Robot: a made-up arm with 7 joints.
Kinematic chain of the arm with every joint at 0, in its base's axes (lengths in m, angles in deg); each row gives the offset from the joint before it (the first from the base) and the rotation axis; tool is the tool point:
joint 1: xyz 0 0 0 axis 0 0.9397 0.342
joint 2: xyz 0 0 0 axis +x
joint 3: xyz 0 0 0 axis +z
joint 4: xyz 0.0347 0 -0.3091 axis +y
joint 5: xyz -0.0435 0 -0.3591 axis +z
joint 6: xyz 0 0 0 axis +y
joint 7: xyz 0 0 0 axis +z
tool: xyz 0 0 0
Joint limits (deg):
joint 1: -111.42..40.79
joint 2: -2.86..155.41
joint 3: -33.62..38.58
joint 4: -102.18..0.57
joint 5: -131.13..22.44
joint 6: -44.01..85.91
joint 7: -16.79..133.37
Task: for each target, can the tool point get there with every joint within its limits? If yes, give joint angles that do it. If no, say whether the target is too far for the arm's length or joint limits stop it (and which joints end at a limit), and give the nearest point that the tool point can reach.
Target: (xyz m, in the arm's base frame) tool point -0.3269 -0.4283 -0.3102
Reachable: no: joint limits stop it (at a limit: joint 1, joint 2, joint 3, joint 4) | nearest point -0.4073 -0.0940 -0.5208 | short by 0.403 m
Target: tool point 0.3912 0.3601 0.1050
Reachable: yes | joints -5.63 108.14 -7.44 -86.23 -74.93 4.34 57.63
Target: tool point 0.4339 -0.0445 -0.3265
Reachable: yes | joints -11.75 16.99 -20.09 -85.38 -72.98 -18.53 -0.69
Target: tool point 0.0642 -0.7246 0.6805
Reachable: no: too far | nearest point 0.1694 -0.4078 0.3392 | short by 0.477 m
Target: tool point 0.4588 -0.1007 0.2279
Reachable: yes | joints -69.33 20.59 -2.93 -91.80 -98.06 30.05 5.55
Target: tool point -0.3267 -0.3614 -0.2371
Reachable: no: joint limits stop it (at a limit: joint 1, joint 2, joint 3, joint 4) | nearest point -0.4073 -0.0940 -0.5208 | short by 0.398 m
